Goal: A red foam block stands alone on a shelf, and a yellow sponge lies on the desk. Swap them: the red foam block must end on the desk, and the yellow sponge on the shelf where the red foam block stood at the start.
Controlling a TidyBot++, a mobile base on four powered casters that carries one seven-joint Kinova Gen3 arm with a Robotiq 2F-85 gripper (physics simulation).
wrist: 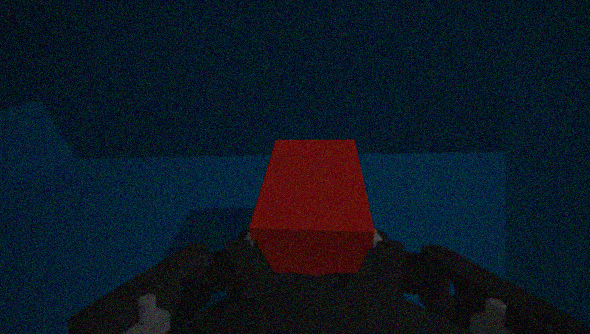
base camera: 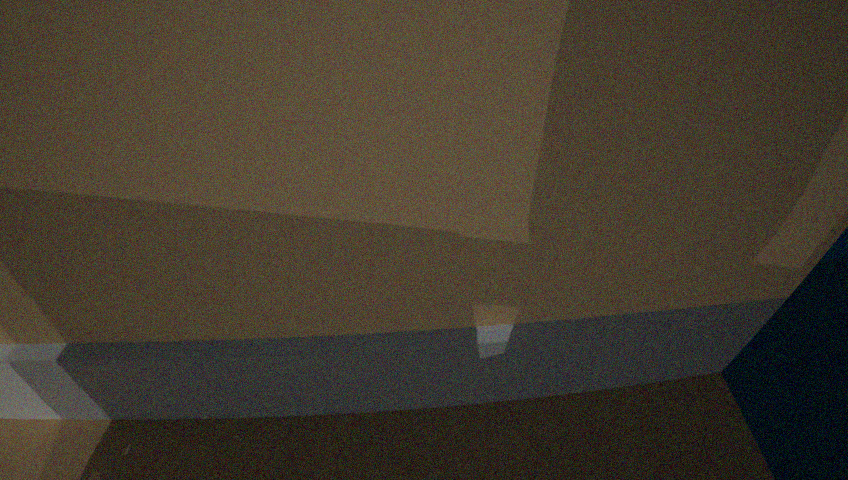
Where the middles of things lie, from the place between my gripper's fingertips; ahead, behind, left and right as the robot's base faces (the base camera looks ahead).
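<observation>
Red foam block [wrist: 312, 216]: 1 cm above my hand, 1 cm to the right, 1 cm behind.
</observation>
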